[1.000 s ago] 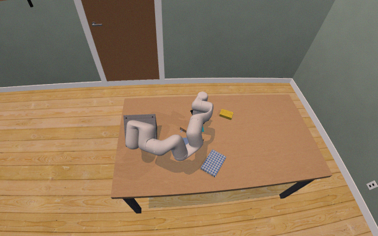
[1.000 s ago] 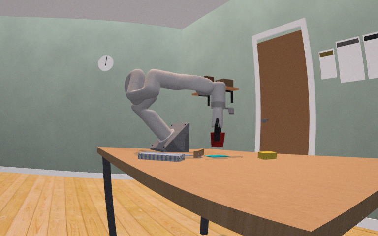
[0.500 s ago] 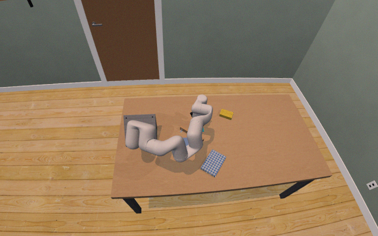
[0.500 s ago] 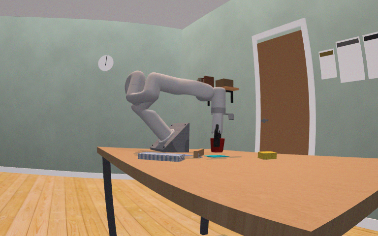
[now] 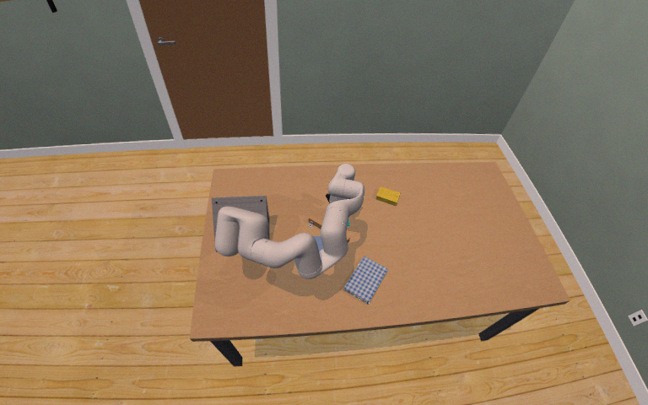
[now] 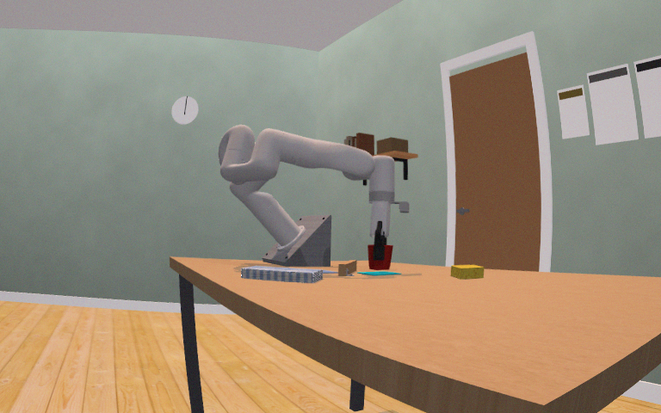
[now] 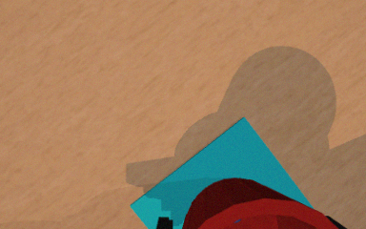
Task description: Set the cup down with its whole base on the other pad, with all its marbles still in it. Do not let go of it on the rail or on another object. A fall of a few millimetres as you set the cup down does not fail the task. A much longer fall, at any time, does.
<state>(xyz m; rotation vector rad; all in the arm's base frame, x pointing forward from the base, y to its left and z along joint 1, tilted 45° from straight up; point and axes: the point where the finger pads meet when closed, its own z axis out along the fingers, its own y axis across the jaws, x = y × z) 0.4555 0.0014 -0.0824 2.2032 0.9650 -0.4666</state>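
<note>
My hand is 7 cm to the left of the wooden rail, 6 cm past it and 5 cm above it. Round my hand: yellow marble: 3 cm below, 2 cm to the left, 1 cm ahead; green marble: 3 cm below, 2 cm ahead, 1 cm to the left; red cup: 2 cm below.
</note>
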